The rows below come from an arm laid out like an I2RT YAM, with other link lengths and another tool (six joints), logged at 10 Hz.
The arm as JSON. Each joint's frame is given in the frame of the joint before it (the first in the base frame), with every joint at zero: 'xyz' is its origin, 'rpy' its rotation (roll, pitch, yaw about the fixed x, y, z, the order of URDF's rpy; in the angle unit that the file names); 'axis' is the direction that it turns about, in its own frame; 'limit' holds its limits. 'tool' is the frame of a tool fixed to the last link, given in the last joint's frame.
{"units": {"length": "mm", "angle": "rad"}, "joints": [
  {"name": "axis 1", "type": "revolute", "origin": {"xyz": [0.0, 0.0, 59.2], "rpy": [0.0, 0.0, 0.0]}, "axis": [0.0, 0.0, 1.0], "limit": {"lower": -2.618, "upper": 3.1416}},
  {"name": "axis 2", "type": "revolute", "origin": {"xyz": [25.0, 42.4, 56.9], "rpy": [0.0, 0.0, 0.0]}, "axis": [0.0, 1.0, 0.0], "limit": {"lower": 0.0, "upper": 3.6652}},
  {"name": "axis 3", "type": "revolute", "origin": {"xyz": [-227.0, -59.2, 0.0], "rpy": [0.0, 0.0, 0.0]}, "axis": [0.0, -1.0, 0.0], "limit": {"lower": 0.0, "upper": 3.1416}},
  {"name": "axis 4", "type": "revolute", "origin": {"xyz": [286.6, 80.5, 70.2], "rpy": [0.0, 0.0, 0.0]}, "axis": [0.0, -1.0, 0.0], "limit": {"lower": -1.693, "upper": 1.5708}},
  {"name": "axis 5", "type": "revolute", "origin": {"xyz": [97.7, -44.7, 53.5], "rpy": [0.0, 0.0, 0.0]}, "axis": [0.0, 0.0, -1.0], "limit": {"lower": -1.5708, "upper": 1.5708}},
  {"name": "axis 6", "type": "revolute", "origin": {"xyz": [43.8, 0.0, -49.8], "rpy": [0.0, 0.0, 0.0]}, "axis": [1.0, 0.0, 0.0], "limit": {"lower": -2.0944, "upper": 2.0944}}
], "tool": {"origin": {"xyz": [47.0, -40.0, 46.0], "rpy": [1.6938, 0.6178, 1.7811]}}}
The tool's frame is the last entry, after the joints.
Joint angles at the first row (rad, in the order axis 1, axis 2, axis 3, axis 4, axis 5, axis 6):
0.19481, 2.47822, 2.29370, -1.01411, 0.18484, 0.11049
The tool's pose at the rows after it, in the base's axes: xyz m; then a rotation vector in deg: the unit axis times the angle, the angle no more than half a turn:
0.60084, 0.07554, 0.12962, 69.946, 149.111, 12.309
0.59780, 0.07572, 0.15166, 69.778, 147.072, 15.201
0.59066, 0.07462, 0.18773, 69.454, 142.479, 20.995
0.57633, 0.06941, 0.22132, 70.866, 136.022, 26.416
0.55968, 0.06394, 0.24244, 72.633, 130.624, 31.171
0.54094, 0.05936, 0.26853, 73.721, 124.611, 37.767
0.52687, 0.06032, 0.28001, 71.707, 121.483, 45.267
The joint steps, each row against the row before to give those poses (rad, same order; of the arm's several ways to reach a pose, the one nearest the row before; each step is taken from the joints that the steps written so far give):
-0.00075, -0.01509, -0.00148, -0.00515, -0.00227, 0.00435
0.00076, -0.05699, -0.02962, 0.01594, -0.00948, 0.01156
-0.00001, -0.11495, -0.08788, 0.06504, -0.01613, 0.02576
0.00001, -0.13782, -0.12850, 0.08799, 0.00387, 0.05375
-0.00020, -0.12255, -0.12879, 0.08110, 0.00104, 0.05553
0.00019, -0.12947, -0.11811, 0.08319, -0.01209, 0.06101
0.00002, -0.11306, -0.13465, 0.11138, -0.05279, 0.02520

